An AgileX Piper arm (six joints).
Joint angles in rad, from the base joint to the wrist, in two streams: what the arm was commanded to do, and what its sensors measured. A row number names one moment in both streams.
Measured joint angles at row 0:
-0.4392, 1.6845, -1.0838, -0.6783, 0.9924, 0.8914
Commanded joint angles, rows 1 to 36:
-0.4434, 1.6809, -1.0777, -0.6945, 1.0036, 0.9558
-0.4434, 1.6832, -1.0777, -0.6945, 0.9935, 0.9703
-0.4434, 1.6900, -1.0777, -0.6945, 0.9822, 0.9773
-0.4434, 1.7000, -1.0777, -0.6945, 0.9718, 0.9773
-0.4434, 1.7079, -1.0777, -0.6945, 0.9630, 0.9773
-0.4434, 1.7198, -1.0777, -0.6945, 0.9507, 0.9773
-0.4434, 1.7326, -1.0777, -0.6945, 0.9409, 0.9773
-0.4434, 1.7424, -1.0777, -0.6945, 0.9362, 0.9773
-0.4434, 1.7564, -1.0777, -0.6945, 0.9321, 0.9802
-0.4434, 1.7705, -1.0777, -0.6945, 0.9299, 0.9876
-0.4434, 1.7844, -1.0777, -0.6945, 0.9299, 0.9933
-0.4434, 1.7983, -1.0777, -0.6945, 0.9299, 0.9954
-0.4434, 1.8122, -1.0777, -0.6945, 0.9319, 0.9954
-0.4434, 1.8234, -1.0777, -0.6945, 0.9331, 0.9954
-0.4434, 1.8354, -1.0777, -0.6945, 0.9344, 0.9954
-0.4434, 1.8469, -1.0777, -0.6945, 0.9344, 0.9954
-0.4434, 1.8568, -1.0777, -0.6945, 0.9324, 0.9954
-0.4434, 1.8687, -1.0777, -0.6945, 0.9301, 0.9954
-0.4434, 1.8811, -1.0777, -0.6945, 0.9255, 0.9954
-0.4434, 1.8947, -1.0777, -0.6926, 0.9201, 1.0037
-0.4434, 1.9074, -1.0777, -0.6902, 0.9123, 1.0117
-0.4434, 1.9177, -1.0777, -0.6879, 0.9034, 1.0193
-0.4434, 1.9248, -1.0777, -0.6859, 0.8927, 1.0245
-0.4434, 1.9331, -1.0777, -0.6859, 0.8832, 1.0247
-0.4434, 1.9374, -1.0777, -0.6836, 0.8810, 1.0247
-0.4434, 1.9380, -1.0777, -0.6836, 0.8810, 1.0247
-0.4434, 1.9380, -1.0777, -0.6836, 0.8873, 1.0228
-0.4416, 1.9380, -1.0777, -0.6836, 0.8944, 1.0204
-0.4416, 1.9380, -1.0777, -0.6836, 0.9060, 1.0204
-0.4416, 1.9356, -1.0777, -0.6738, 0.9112, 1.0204
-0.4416, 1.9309, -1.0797, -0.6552, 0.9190, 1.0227
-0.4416, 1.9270, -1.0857, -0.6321, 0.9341, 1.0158
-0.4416, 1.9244, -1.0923, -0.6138, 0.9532, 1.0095
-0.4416, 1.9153, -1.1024, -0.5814, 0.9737, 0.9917
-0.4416, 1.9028, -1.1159, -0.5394, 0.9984, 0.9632
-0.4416, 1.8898, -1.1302, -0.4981, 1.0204, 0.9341
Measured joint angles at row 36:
-0.4416, 1.9357, -1.0917, -0.6133, 0.9158, 1.0064
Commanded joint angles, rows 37 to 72:
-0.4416, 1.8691, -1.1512, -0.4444, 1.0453, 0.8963
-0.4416, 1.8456, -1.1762, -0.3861, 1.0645, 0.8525
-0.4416, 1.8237, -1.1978, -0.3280, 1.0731, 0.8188
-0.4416, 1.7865, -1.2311, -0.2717, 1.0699, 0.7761
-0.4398, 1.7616, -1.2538, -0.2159, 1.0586, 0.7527
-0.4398, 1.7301, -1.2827, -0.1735, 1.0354, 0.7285
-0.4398, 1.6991, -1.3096, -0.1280, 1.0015, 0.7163
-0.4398, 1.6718, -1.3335, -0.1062, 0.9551, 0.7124
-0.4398, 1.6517, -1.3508, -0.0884, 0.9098, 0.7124
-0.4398, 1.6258, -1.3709, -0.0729, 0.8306, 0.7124
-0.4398, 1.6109, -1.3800, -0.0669, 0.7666, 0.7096
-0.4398, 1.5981, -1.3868, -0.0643, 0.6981, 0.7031
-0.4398, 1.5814, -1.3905, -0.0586, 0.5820, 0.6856
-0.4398, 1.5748, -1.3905, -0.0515, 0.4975, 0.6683
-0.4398, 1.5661, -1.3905, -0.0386, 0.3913, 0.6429
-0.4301, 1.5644, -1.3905, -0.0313, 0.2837, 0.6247
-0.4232, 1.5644, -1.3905, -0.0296, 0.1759, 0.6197
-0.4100, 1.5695, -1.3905, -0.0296, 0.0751, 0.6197
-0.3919, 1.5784, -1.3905, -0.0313, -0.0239, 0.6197
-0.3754, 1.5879, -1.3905, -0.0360, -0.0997, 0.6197
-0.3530, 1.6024, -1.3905, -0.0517, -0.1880, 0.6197
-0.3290, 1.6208, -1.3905, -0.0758, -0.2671, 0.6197
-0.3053, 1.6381, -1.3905, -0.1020, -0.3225, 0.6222
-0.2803, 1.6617, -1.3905, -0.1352, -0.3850, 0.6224
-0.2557, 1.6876, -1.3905, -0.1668, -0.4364, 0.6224
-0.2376, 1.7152, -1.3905, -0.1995, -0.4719, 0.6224
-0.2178, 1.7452, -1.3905, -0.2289, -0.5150, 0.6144
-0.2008, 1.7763, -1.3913, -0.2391, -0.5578, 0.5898
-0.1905, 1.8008, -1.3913, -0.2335, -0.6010, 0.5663
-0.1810, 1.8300, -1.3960, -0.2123, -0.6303, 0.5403
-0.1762, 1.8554, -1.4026, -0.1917, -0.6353, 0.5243
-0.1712, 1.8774, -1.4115, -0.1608, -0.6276, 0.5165
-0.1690, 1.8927, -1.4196, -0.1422, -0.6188, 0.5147
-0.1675, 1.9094, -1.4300, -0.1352, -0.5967, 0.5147
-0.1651, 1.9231, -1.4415, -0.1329, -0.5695, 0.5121
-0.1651, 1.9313, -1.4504, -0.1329, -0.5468, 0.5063
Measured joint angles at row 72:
-0.1675, 1.8954, -1.4081, -0.1621, -0.5783, 0.5381
